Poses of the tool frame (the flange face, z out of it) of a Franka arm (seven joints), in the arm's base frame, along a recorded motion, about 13 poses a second.
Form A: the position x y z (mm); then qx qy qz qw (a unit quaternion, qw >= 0).
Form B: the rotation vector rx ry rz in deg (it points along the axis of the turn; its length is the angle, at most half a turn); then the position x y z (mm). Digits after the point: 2 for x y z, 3 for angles.
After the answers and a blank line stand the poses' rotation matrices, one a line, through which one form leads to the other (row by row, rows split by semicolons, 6 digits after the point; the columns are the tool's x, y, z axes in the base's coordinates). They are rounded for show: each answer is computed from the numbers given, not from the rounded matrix.
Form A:
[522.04, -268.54, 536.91, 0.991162, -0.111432, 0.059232, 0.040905]
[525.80, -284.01, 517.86, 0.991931, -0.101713, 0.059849, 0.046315]
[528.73, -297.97, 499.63, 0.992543, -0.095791, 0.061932, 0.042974]
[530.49, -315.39, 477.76, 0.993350, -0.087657, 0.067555, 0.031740]
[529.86, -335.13, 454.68, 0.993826, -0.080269, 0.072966, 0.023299]
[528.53, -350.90, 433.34, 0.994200, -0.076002, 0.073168, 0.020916]
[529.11, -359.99, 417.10, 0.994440, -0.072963, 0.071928, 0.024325]
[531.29, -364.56, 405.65, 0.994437, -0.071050, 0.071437, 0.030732]
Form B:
[173.907, -19.552, 10.393, 522.04, -268.54, 536.91]
[173.467, -17.787, 10.466, 525.80, -284.01, 517.86]
[173.929, -16.786, 10.853, 528.73, -297.97, 499.63]
[175.278, -15.467, 11.920, 530.49, -315.39, 477.76]
[176.283, -14.238, 12.943, 529.86, -335.13, 454.68]
[176.611, -13.501, 12.998, 528.53, -350.90, 433.34]
[176.279, -12.934, 12.750, 529.11, -359.99, 417.10]
[175.579, -12.545, 12.613, 531.29, -364.56, 405.65]

0.968149 -0.225740 0.108301; -0.216048 -0.971819 -0.094288; 0.126533 0.067886 -0.989637
0.972145 -0.207328 0.109311; -0.196241 -0.975019 -0.104057; 0.128154 0.079708 -0.988546
0.973977 -0.195476 0.114707; -0.184830 -0.977955 -0.097172; 0.131173 0.073442 -0.988635
0.975505 -0.178437 0.128647; -0.169860 -0.982618 -0.074901; 0.139776 0.051215 -0.988858
0.976466 -0.162947 0.141291; -0.156147 -0.986028 -0.058024; 0.148771 0.034596 -0.988266
0.977740 -0.154183 0.142308; -0.148061 -0.987572 -0.052711; 0.148666 0.030468 -0.988418
0.979006 -0.148614 0.139507; -0.141615 -0.988169 -0.058876; 0.146606 0.037883 -0.988469
0.979697 -0.145700 0.137712; -0.136919 -0.988015 -0.071273; 0.146446 0.050971 -0.987905

